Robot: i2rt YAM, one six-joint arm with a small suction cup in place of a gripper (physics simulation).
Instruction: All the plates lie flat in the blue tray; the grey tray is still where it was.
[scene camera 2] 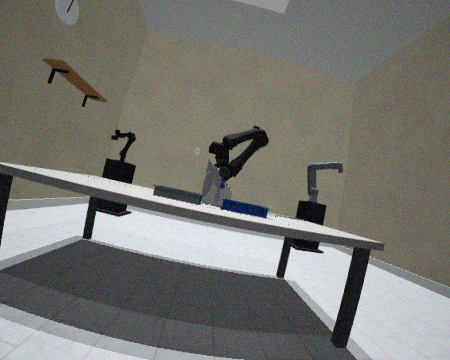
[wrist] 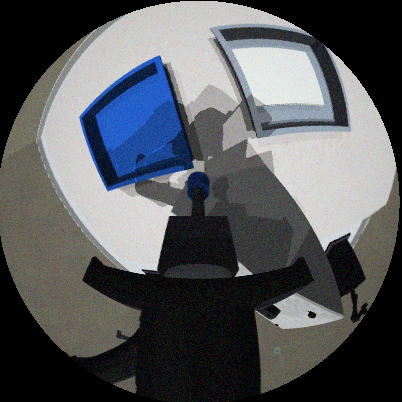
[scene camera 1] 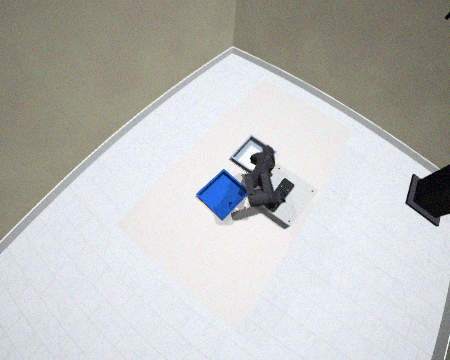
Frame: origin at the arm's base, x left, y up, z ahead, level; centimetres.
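Where they show: hand, its tool point: (scene camera 2: 222, 188) (wrist: 197, 181); arm's base, origin of its link: (scene camera 2: 221, 179) (wrist: 229, 279) (scene camera 1: 279, 195).
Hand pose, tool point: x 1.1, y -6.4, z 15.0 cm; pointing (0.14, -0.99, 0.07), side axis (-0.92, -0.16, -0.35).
Things, the pixels of their top centre, and the offset from my tool point. Level surfaces: height alone.
- white plate, centre of its top: (wrist: 284, 73) (scene camera 1: 251, 157) dx -20.0, dy -8.3, dz +13.7 cm
- grey tray, centre of its top: (wrist: 301, 71) (scene camera 2: 181, 190) (scene camera 1: 254, 153) dx -22.4, dy -6.1, dz +13.6 cm
- blue tray, centre of its top: (wrist: 119, 132) (scene camera 2: 244, 203) (scene camera 1: 223, 192) dx +13.0, dy -6.1, dz +12.7 cm
- table, height of its surface: dy -11.6 cm
A white plate (scene camera 1: 247, 154) (wrist: 280, 75) lies flat in the grey tray (scene camera 1: 241, 147) (scene camera 2: 177, 194) (wrist: 300, 114); whether more plates lie beneath it cannot be told. The blue tray (scene camera 1: 217, 187) (scene camera 2: 245, 208) (wrist: 132, 115) stands beside the grey tray with a gap between them. Arm shadows fall across its floor, and no plate shows in it. My gripper, a small blue suction cup (scene camera 2: 222, 185) (wrist: 198, 185), is open and bears nothing. It hangs above the table, near the blue tray's near right corner in the wrist view. The arm hides it in scene camera 1.
The arm stands on a pale speckled base slab (scene camera 1: 300, 192) (wrist: 300, 312) with dark bolt holes. Beyond the table (scene camera 2: 325, 235), a black arm on a black stand (scene camera 2: 118, 172) and a grey arm on another stand (scene camera 2: 311, 212) show. A wooden shelf (scene camera 2: 77, 80) hangs on the wall.
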